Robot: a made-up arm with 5 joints.
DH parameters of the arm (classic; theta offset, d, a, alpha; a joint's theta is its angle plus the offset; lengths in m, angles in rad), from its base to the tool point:
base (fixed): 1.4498 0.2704 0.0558 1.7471
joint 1: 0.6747 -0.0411 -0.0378 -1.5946
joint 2: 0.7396 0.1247 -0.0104 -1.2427
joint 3: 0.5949 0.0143 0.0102 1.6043
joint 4: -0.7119 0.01 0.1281 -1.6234
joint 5: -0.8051 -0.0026 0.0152 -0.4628
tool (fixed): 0.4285 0.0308 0 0
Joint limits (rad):
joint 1: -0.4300..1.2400
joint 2: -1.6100..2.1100
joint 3: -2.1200..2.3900
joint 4: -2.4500..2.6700
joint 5: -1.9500..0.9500
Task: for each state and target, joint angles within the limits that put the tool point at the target. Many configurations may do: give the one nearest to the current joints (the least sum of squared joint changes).
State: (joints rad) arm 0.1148 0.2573 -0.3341 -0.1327 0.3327
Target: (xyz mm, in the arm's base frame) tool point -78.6 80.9 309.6
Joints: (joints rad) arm 0.1499 0.3202 0.2558 -0.0365 0.4477
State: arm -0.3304 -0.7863 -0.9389 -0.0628 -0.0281
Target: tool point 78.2 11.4 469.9
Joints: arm -0.2559 -0.8413 -1.2674 0.1292 -0.0720
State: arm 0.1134 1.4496 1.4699 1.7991 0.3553
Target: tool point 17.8 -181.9 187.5
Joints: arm 0.5967 1.6419 1.2430 2.3761 0.2862
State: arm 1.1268 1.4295 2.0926 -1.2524 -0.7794
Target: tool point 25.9 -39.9 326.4
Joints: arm 1.2400 1.2211 2.3900 -0.3964 -0.2697
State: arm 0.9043 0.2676 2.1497 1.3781 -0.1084
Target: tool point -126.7 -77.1 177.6
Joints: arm 0.2198 -0.0534 1.6069 1.1641 -0.2267
